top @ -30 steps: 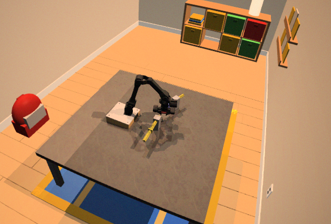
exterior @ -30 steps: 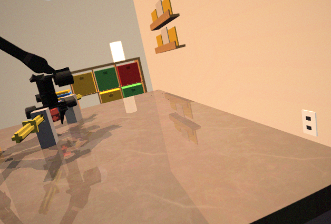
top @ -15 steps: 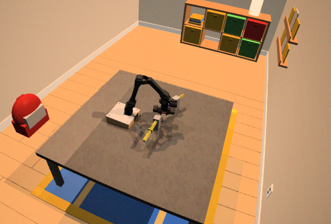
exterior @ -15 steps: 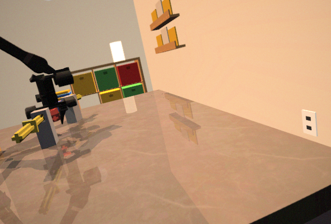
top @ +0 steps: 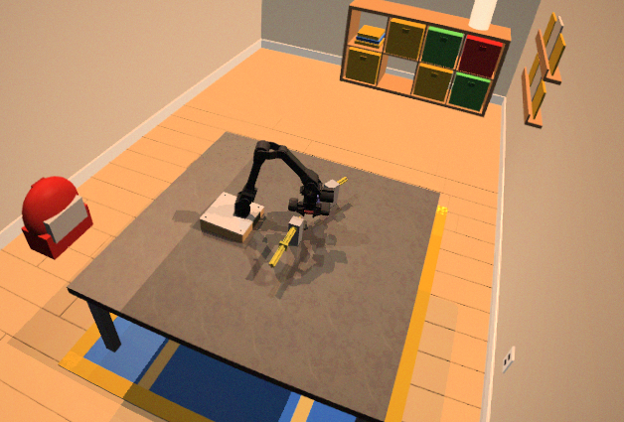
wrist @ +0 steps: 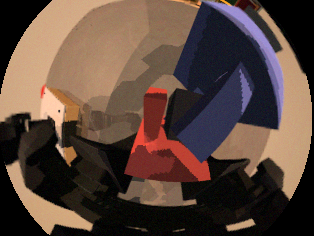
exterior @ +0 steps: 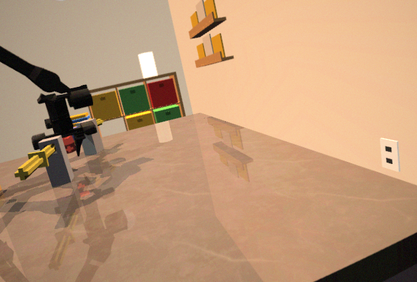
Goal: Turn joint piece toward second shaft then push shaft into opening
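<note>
The red square joint piece lies 5 cm above my gripper tip.
</note>
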